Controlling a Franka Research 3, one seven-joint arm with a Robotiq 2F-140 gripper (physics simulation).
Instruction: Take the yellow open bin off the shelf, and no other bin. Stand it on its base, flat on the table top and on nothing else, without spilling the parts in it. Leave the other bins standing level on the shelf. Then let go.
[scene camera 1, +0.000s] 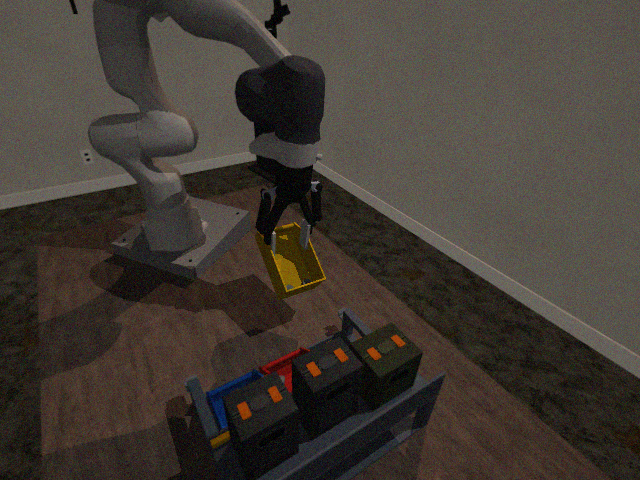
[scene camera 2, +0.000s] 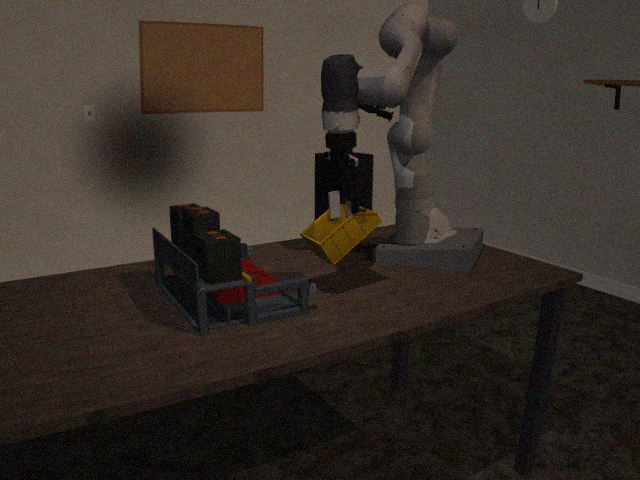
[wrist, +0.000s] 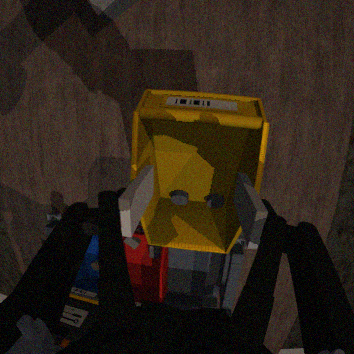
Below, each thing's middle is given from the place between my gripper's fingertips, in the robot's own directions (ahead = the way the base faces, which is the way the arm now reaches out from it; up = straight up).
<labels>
I see my gripper 10 mm short of the yellow open bin (scene camera 1: 292, 264) and 20 mm above it. Also, from my hand: red bin (scene camera 2: 261, 277): 220 mm ahead, 140 mm to the right, 150 mm below; then blue bin (scene camera 1: 215, 396): 200 mm ahead, 250 mm to the right, 150 mm below.
</labels>
